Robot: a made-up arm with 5 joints.
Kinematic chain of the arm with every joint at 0, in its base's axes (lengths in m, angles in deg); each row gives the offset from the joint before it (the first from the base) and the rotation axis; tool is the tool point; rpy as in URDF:
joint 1: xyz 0 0 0.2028 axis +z
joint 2: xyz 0 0 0 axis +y
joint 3: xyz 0.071 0 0.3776 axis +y
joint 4: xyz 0.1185 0 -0.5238 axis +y
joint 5: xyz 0.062 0 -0.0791 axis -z
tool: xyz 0 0 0 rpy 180 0 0
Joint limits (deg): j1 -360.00..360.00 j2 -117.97..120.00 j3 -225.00..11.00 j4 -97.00..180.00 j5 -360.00..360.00
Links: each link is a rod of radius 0.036 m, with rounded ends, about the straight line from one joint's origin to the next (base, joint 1, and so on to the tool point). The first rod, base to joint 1, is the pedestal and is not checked.
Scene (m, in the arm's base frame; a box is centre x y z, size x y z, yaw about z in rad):
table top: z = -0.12
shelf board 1: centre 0.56 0.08 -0.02 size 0.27 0.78 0.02 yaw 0
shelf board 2: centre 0.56 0.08 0.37 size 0.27 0.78 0.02 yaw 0
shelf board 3: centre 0.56 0.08 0.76 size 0.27 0.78 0.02 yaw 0
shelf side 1: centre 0.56 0.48 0.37 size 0.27 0.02 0.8 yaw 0
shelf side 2: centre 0.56 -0.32 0.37 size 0.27 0.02 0.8 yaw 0
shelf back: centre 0.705 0.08 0.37 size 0.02 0.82 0.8 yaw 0
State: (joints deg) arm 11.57 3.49 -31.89 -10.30 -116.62
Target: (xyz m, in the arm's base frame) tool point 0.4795 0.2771 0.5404
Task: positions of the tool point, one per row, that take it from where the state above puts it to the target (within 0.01 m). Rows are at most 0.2 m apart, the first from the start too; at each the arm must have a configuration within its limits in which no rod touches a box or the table.
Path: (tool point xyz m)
1: 0.4550 0.1170 0.1616
2: 0.3755 0.1167 0.1616
3: 0.2986 0.1093 0.1480
4: 0.3387 0.1790 0.2638
5: 0.3359 0.2404 0.3979
6: 0.2937 0.2771 0.5404
7: 0.3822 0.2847 0.5481
8: 0.4795 0.2771 0.5405

